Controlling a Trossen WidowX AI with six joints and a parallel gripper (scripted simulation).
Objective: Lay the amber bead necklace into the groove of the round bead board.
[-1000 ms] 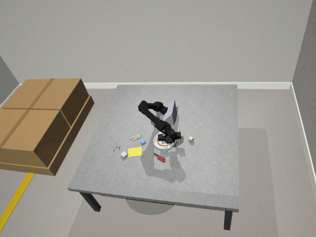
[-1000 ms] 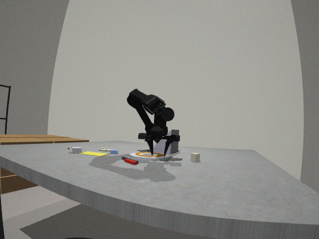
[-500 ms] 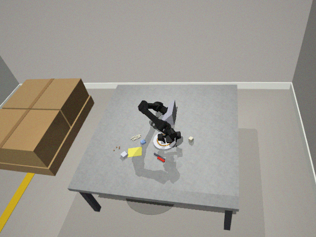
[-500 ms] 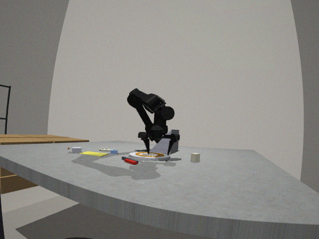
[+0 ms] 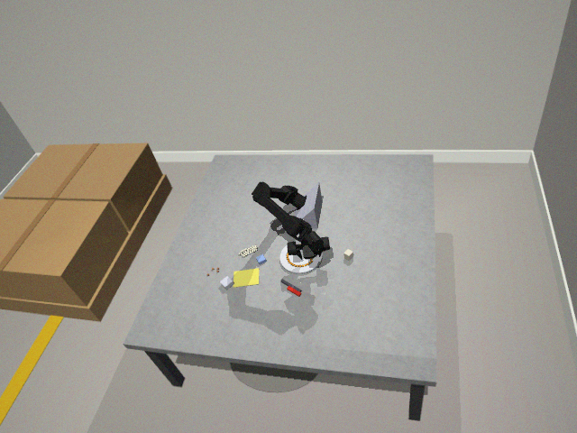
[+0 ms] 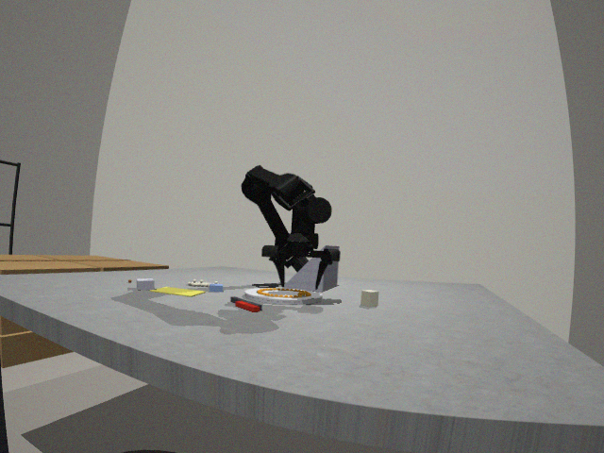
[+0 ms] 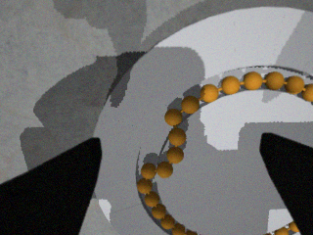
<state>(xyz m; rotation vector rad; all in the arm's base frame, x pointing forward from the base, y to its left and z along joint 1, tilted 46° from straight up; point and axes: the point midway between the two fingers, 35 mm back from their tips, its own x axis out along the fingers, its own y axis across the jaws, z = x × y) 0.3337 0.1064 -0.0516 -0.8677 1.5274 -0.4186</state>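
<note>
Right now my gripper tip is 20 mm past the round bead board, 50 mm to the left of it and 20 mm above it. Also, from my gripper tip: blue cube (20 mm ahead, 240 mm to the right, 20 mm below); then cream cube (40 mm behind, 170 mm to the left, 20 mm below); then red-handled tool (160 mm ahead, 50 mm to the right, 30 mm below).
</note>
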